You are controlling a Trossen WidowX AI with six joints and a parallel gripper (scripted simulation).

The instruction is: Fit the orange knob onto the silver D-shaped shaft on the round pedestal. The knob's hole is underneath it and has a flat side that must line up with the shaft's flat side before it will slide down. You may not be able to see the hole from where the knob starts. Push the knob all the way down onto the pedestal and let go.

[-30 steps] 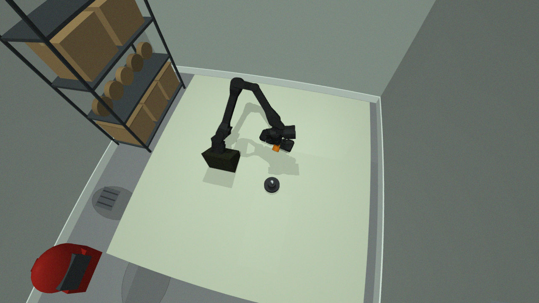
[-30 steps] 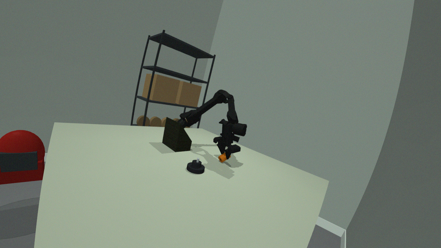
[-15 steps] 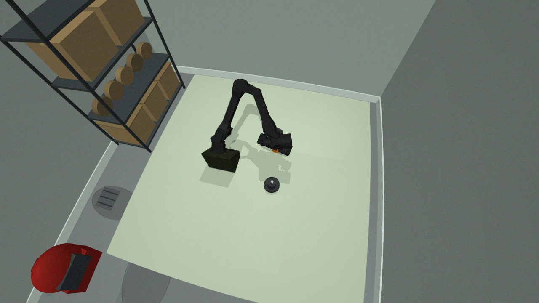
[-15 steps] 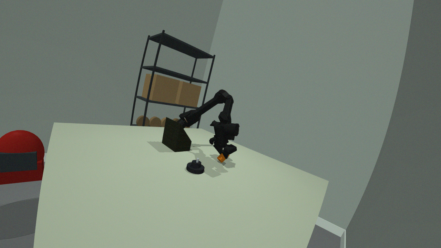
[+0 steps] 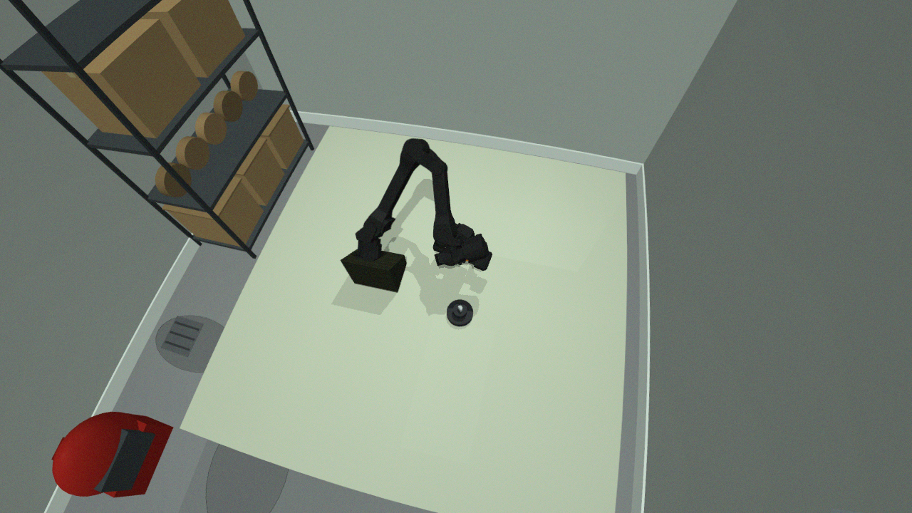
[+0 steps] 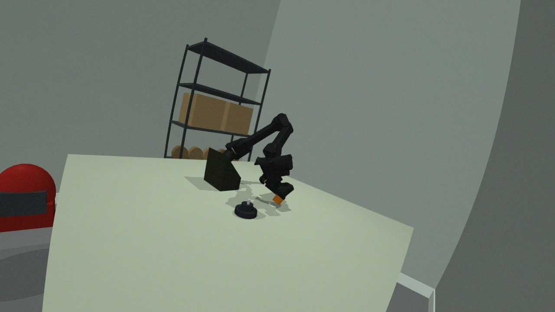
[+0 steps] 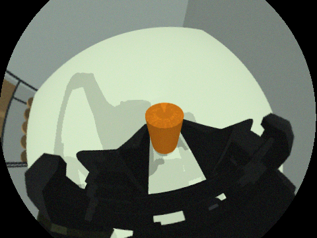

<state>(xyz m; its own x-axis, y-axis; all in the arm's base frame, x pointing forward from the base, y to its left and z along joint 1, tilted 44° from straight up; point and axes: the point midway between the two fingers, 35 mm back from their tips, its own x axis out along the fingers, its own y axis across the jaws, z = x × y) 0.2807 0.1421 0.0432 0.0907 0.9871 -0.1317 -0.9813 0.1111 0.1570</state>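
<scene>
My gripper tip is now 10 mm below the orange knob. The rest, counted from my gripper tip: round black pedestal: 220 mm to the right, 30 mm ahead.
</scene>
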